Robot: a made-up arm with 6 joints.
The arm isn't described. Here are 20 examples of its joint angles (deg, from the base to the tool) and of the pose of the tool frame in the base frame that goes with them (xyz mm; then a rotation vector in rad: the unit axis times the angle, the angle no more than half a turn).
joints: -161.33 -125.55 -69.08 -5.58 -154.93 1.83
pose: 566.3 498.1 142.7 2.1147 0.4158 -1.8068
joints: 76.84 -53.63 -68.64 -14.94 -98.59 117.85
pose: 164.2 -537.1 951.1 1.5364 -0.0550 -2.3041
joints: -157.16 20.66 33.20 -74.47 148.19 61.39
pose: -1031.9 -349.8 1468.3 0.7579 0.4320 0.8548
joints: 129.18 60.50 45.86 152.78 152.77 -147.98
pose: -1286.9 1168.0 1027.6 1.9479 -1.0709 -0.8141
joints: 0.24 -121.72 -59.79 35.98 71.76 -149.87
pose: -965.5 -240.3 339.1 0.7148 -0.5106 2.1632
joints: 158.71 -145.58 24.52 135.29 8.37 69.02
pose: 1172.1 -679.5 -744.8 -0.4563 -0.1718 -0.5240
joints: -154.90 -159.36 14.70 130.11 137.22 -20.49
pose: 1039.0 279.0 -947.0 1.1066 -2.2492 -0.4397
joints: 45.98 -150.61 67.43 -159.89 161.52 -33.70
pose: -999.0 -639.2 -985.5 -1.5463 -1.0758 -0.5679
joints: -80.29 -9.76 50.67 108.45 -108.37 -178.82
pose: 62.6 181.9 2326.7 0.3302 2.8458 0.7194
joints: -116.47 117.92 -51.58 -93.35 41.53 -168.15
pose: -209.1 -458.2 -6.1 0.9620 1.4024 1.3557
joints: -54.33 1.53 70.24 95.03 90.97 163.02
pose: 7.0 34.1 2350.1 0.6368 0.2268 0.5103
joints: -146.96 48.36 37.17 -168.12 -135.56 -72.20
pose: -1120.9 -1069.9 1094.6 1.6191 -0.4869 1.0035
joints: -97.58 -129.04 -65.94 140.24 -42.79 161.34
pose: 340.9 860.0 214.9 -0.6662 -1.9594 -0.6392
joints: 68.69 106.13 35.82 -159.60 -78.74 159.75
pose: 230.0 1342.7 -528.4 0.2833 0.0825 1.5555
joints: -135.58 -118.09 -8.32 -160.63 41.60 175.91
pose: 1077.9 670.6 396.0 -1.4757 -0.5645 -2.2958
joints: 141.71 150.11 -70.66 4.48 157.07 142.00
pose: 39.2 340.0 -331.3 1.0965 1.7683 -1.1781
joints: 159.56 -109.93 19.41 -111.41 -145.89 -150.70
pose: 1244.7 -577.6 604.0 -1.4520 1.4404 2.2012
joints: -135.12 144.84 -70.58 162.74 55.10 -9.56
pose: 47.8 -346.0 -364.3 1.0538 -1.3132 0.6688
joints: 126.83 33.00 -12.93 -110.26 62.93 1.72
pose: -626.6 668.0 878.7 0.5813 0.8115 0.4476
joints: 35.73 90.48 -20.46 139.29 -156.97 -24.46
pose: 886.3 910.2 -212.0 -2.7068 -0.3461 -1.2228
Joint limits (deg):
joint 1: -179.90..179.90
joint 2: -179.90..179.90
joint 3: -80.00..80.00
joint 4: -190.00..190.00
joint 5: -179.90..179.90
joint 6: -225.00..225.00
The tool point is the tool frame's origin. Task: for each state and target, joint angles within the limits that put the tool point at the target. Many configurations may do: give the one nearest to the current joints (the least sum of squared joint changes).
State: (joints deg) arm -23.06 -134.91 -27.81 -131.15 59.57 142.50
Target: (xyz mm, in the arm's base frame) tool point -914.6 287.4 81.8
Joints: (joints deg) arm -6.07 -138.13 -19.72 -130.34 59.57 142.50
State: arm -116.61 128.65 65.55 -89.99 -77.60 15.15
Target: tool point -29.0 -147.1 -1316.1
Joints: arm -112.88 156.97 60.47 -95.99 -77.60 15.15
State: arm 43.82 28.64 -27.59 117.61 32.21 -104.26
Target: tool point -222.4 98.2 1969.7
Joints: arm 36.69 -27.06 -4.36 136.45 32.21 -104.26
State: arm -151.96 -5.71 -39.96 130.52 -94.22 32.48
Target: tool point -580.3 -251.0 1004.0
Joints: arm -171.91 20.45 -77.00 124.84 -94.22 32.48
